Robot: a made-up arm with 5 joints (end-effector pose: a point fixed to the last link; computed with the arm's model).
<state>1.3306 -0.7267 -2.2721 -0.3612 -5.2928</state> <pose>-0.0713 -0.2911 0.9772 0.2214 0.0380 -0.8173</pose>
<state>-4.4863 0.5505 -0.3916 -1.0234 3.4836</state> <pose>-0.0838 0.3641 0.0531 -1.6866 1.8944 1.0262</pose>
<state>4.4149 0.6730 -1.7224 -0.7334 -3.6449</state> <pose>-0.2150 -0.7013 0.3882 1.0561 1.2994 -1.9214</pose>
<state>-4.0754 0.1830 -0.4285 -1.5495 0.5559</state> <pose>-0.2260 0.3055 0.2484 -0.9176 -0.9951 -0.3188</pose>
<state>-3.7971 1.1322 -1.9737 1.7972 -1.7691</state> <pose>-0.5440 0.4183 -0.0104 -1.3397 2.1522 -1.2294</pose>
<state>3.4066 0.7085 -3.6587 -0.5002 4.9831</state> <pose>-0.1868 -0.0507 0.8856 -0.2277 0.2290 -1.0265</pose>
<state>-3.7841 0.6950 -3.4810 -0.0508 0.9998</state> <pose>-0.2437 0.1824 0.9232 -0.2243 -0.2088 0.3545</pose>
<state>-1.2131 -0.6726 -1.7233 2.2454 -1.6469</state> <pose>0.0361 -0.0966 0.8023 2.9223 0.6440 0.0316</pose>
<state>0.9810 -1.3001 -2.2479 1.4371 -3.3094</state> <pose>-0.2983 -0.4457 0.7761 -0.5746 0.8877 0.7384</pose>
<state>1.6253 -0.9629 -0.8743 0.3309 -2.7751</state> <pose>-0.0100 0.1826 0.7017 -1.1008 1.5117 1.4713</pose>
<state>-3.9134 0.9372 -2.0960 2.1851 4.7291</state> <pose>-0.5008 0.4874 0.1806 -0.9311 2.2578 -1.2633</pose>
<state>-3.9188 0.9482 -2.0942 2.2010 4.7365</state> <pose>-0.4968 0.4887 0.1729 -0.9065 2.2387 -1.2910</pose>
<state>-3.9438 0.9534 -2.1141 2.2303 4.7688</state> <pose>-0.4849 0.5014 0.1776 -0.8365 2.2489 -1.3022</pose>
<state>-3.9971 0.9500 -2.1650 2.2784 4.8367</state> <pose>-0.4598 0.5293 0.2003 -0.6992 2.2968 -1.2896</pose>
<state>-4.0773 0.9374 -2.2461 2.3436 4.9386</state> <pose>-0.4183 0.5676 0.2415 -0.4915 2.3705 -1.2521</pose>
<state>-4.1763 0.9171 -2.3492 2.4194 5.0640</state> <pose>-0.3601 0.6061 0.2970 -0.2263 2.4466 -1.1940</pose>
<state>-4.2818 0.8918 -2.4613 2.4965 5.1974</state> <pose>-0.2913 0.6342 0.3589 0.0681 2.5027 -1.1225</pose>
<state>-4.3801 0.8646 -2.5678 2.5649 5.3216</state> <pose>-0.2231 0.6465 0.4185 0.3526 2.5300 -1.0464</pose>
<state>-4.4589 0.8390 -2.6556 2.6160 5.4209</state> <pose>-0.1672 0.6454 0.4680 0.5871 2.5359 -0.9748</pose>
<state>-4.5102 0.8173 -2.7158 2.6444 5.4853</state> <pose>-0.1308 0.6382 0.5034 0.7446 2.5380 -0.9143</pose>
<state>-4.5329 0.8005 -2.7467 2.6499 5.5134</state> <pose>-0.1146 0.6314 0.5247 0.8191 2.5503 -0.8676</pose>
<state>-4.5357 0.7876 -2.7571 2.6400 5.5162</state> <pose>-0.1120 0.6270 0.5363 0.8345 2.5737 -0.8316</pose>
